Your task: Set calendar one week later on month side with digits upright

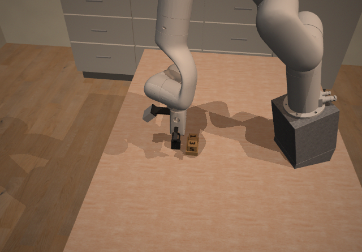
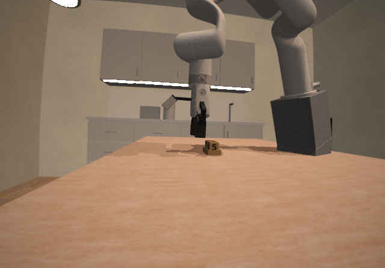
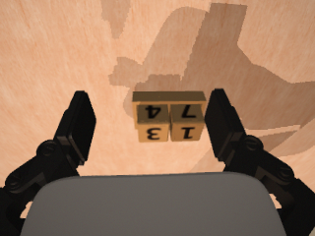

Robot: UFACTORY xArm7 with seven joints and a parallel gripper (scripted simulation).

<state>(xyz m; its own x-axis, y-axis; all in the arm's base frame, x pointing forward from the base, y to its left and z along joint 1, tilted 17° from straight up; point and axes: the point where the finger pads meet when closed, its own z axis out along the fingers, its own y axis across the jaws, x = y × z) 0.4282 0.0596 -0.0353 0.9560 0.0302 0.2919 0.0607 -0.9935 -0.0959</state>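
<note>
Now: the wooden cube 5 cm behind my hand, 4 cm to the right of it and 4 cm below it.
</note>
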